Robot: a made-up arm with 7 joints.
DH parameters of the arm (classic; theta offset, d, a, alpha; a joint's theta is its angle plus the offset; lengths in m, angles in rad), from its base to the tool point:
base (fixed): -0.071 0 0 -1.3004
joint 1: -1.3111 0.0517 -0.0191 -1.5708
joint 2: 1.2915 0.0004 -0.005 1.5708
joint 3: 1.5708 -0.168 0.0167 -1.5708
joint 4: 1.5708 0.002 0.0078 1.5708
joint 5: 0 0.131 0 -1.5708
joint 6: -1.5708 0 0.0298 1.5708
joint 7: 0 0.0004 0 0
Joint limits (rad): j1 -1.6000..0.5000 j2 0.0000..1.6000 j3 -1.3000..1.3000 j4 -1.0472..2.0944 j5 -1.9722..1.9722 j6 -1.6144..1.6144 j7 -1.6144..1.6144
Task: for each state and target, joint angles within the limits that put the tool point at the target. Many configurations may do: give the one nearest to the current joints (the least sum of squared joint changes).
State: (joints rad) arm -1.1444 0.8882 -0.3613 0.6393 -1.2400 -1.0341 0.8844
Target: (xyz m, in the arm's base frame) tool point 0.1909 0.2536 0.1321
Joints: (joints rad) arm -1.3474 1.3683 -0.1224 0.7100 -1.2667 -1.0480 0.8844
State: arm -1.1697 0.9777 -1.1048 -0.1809 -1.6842 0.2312 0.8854
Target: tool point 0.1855 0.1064 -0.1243
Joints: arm -0.9101 1.2923 -1.2519 -0.2437 -1.6873 0.2739 0.8854
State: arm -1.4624 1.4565 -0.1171 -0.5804 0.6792 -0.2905 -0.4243
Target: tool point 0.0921 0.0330 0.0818
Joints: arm -1.5129 1.2381 -0.3330 -1.0211 0.6785 -0.3466 -0.4243
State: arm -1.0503 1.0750 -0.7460 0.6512 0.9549 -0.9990 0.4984
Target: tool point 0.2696 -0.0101 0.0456
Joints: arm -1.5640 0.6448 -0.6975 0.2994 0.9045 -0.9960 0.4984
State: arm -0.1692 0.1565 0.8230 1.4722 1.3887 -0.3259 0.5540
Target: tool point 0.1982 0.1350 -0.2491
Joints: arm -0.6106 0.1626 0.7305 1.0062 1.3464 -0.4841 0.5540
